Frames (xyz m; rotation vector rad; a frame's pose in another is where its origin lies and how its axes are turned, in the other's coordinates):
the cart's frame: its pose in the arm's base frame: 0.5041 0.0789 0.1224 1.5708 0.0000 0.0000
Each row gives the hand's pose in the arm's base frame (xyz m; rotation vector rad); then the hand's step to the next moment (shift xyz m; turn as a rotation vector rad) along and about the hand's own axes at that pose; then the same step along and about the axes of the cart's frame.
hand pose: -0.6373 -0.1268 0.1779 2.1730 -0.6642 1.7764
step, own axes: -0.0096 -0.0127 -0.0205 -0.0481 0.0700 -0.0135
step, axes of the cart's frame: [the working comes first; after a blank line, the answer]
step, axes of the arm's base frame: -0.0126 0.0224 -0.0037 -0.0536 -0.0452 -0.0498

-0.0126 -0.0037 -0.0224 -0.0536 -0.0498 0.0452
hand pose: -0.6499 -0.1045 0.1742 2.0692 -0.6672 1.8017
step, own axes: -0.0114 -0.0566 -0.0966 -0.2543 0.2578 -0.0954
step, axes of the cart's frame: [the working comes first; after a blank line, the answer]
step, axes of the arm's base frame: -0.0516 0.0997 0.0075 -0.2431 -0.1318 -0.2525

-0.0516 0.0075 -0.0997 -0.2431 -0.2525 0.1318
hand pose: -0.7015 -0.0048 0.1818 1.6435 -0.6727 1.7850
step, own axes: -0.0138 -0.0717 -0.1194 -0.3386 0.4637 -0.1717
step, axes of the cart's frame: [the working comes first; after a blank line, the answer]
step, axes of the arm's base frame: -0.0286 0.1341 -0.0282 -0.4422 -0.2253 -0.3360

-0.0286 -0.0282 -0.1341 -0.4422 -0.3360 0.2253
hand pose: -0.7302 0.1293 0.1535 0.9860 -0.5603 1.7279
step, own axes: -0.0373 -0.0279 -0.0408 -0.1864 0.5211 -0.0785
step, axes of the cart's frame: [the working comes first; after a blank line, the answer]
step, axes of the arm's base frame: 0.0168 0.0207 -0.0559 -0.4840 -0.2338 -0.1535

0.0168 -0.0559 -0.0207 -0.4840 -0.1535 0.2338
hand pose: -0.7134 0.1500 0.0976 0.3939 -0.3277 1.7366
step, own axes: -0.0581 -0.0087 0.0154 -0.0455 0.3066 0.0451
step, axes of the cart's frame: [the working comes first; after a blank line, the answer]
step, axes of the arm's base frame: 0.0202 -0.0561 -0.0113 -0.2887 -0.1198 0.0198

0.0202 -0.0113 0.0561 -0.2887 0.0198 0.1198
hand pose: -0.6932 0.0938 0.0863 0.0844 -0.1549 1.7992
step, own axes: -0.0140 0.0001 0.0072 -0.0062 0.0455 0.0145
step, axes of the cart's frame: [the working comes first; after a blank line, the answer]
step, axes of the arm's base frame: 0.0030 -0.0146 0.0051 -0.0432 -0.0184 0.0107

0.0030 0.0051 0.0146 -0.0432 0.0107 0.0184
